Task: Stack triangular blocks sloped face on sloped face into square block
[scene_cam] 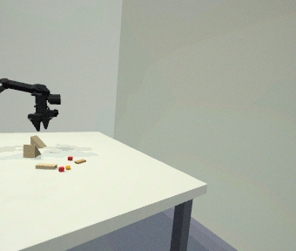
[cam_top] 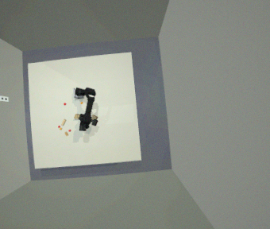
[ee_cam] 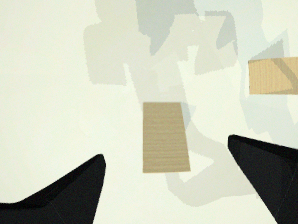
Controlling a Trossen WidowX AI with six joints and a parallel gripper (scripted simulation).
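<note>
The tan triangular block is 9 cm below my gripper tip, 3 cm behind it and 1 cm to the left of it. Round my gripper tip: flat tan plank: 37 cm to the right, 9 cm below, 3 cm ahead; small tan bar: 34 cm to the right, 16 cm ahead, 10 cm below.
</note>
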